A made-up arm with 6 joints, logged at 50 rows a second.
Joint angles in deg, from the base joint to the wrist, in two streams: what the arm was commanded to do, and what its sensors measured. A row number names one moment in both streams.
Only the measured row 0 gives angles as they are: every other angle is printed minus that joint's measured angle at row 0.
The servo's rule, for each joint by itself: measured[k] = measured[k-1] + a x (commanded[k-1-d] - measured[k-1]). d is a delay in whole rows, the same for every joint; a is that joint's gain. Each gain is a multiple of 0.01, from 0.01 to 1. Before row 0 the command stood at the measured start. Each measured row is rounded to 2 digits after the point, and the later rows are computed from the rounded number. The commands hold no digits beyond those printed.
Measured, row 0:
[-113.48 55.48 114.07 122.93 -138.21 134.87]
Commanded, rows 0 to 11:
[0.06 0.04 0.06 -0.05 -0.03 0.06]
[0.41 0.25 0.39 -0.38 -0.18 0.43]
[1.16 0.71 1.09 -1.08 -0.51 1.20]
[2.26 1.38 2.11 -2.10 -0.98 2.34]
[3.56 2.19 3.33 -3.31 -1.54 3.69]
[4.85 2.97 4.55 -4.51 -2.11 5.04]
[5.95 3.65 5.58 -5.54 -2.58 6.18]
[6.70 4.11 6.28 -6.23 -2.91 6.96]
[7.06 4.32 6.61 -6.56 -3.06 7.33]
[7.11 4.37 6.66 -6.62 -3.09 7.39]
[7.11 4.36 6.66 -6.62 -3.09 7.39]
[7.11 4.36 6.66 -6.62 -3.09 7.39]
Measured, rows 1 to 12:
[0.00 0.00 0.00 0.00 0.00 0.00]
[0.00 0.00 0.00 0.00 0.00 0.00]
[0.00 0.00 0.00 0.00 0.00 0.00]
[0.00 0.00 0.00 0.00 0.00 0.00]
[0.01 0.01 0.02 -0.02 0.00 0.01]
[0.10 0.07 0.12 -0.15 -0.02 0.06]
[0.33 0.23 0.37 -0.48 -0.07 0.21]
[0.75 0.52 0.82 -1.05 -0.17 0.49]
[1.37 0.94 1.47 -1.84 -0.32 0.91]
[2.14 1.45 2.27 -2.77 -0.52 1.45]
[2.98 2.00 3.13 -3.74 -0.75 2.06]
[3.80 2.53 3.95 -4.61 -0.99 2.70]
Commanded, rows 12 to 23:
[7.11 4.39 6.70 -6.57 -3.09 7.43]
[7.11 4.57 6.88 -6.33 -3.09 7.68]
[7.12 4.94 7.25 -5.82 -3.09 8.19]
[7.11 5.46 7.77 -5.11 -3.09 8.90]
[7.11 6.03 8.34 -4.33 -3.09 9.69]
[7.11 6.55 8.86 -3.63 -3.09 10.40]
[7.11 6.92 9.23 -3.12 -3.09 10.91]
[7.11 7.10 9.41 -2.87 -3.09 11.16]
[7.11 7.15 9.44 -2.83 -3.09 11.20]
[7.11 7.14 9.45 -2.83 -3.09 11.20]
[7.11 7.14 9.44 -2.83 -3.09 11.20]
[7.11 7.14 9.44 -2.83 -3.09 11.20]
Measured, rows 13 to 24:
[4.52 2.98 4.64 -5.29 -1.22 3.30]
[5.09 3.33 5.17 -5.76 -1.43 3.83]
[5.53 3.59 5.56 -6.06 -1.61 4.29]
[5.88 3.78 5.85 -6.26 -1.77 4.69]
[6.15 3.93 6.07 -6.37 -1.92 5.05]
[6.36 4.09 6.28 -6.36 -2.05 5.39]
[6.53 4.30 6.53 -6.17 -2.16 5.75]
[6.66 4.59 6.85 -5.80 -2.26 6.16]
[6.76 4.95 7.24 -5.29 -2.35 6.62]
[6.84 5.35 7.66 -4.71 -2.43 7.11]
[6.90 5.74 8.07 -4.15 -2.50 7.60]
[6.95 6.08 8.42 -3.70 -2.56 8.06]

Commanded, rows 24 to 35:
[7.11 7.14 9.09 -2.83 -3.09 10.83]
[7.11 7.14 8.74 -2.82 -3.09 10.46]
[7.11 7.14 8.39 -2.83 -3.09 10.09]
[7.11 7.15 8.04 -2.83 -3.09 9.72]
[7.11 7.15 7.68 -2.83 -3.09 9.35]
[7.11 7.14 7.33 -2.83 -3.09 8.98]
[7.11 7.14 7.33 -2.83 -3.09 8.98]
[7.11 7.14 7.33 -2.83 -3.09 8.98]
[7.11 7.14 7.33 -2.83 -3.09 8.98]
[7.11 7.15 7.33 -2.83 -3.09 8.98]
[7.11 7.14 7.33 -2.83 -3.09 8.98]
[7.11 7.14 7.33 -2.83 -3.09 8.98]
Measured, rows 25 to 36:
[6.99 6.35 8.69 -3.40 -2.62 8.47]
[7.02 6.55 8.89 -3.20 -2.67 8.82]
[7.04 6.70 9.03 -3.07 -2.72 9.13]
[7.06 6.81 9.14 -2.99 -2.76 9.40]
[7.07 6.89 9.13 -2.93 -2.80 9.59]
[7.08 6.95 9.03 -2.89 -2.83 9.70]
[7.09 7.00 8.86 -2.87 -2.86 9.75]
[7.09 7.04 8.65 -2.86 -2.89 9.75]
[7.09 7.07 8.40 -2.85 -2.91 9.70]
[7.09 7.09 8.12 -2.84 -2.93 9.61]
[7.09 7.10 7.91 -2.84 -2.95 9.53]
[7.09 7.11 7.76 -2.84 -2.97 9.46]

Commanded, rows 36 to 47:
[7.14 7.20 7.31 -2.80 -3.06 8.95]
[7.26 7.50 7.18 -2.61 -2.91 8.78]
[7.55 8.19 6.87 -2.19 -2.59 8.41]
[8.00 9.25 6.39 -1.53 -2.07 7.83]
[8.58 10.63 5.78 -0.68 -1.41 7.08]
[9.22 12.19 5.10 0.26 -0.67 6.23]
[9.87 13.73 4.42 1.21 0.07 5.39]
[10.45 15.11 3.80 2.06 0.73 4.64]
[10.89 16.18 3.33 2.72 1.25 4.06]
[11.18 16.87 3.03 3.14 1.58 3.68]
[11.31 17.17 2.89 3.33 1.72 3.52]
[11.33 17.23 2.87 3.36 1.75 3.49]
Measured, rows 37 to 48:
[7.09 7.12 7.65 -2.84 -2.98 9.40]
[7.09 7.13 7.57 -2.84 -2.99 9.35]
[7.09 7.13 7.51 -2.84 -3.00 9.30]
[7.09 7.13 7.46 -2.84 -3.01 9.26]
[7.10 7.15 7.42 -2.83 -3.02 9.22]
[7.14 7.24 7.36 -2.75 -3.01 9.16]
[7.23 7.48 7.23 -2.55 -2.96 9.06]
[7.40 7.92 7.01 -2.19 -2.86 8.90]
[7.66 8.60 6.69 -1.66 -2.70 8.66]
[8.00 9.50 6.28 -0.99 -2.48 8.34]
[8.41 10.56 5.80 -0.22 -2.20 7.96]
[8.86 11.70 5.28 0.58 -1.88 7.53]

